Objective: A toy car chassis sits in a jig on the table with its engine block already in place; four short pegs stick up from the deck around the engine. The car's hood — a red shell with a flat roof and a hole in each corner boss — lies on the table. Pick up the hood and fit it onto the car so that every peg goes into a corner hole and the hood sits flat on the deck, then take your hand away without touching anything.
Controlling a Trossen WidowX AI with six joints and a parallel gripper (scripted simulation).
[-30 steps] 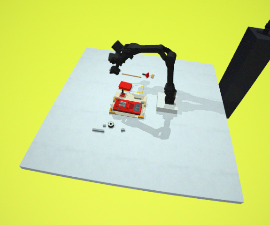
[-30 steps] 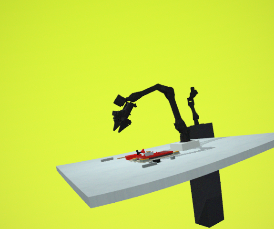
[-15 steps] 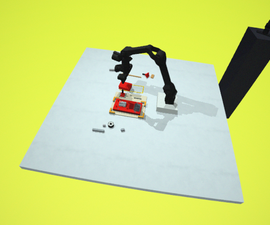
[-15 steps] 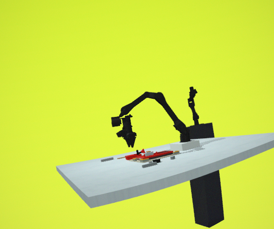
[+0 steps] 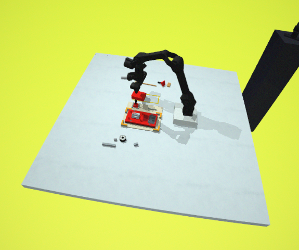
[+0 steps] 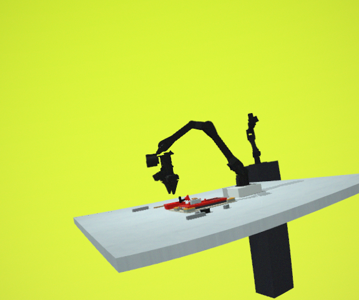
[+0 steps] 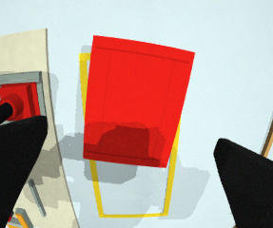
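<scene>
My gripper tip is 60 mm above the red hood. The rest, counted from my gripper tip: thin rod (40 mm behind, 150 mm to the right, 70 mm below); black wheel (50 mm ahead, 390 mm to the left, 60 mm below); grey engine block (220 mm to the left, 50 mm below).
</scene>
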